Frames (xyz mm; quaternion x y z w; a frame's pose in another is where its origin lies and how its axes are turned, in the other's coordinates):
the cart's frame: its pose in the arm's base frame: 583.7 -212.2 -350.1 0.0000 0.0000 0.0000 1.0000
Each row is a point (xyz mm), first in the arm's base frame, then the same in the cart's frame.
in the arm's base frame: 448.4 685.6 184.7
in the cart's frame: -135.3 897.8 534.8
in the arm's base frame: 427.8 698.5 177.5
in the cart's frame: -155.9 910.7 527.6
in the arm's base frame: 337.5 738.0 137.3
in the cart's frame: -246.2 950.2 487.4
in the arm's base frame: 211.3 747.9 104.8
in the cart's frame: -372.4 960.1 454.9
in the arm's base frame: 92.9 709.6 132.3
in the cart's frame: -490.8 921.8 482.4
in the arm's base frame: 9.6 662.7 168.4
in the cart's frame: -574.1 874.9 518.5
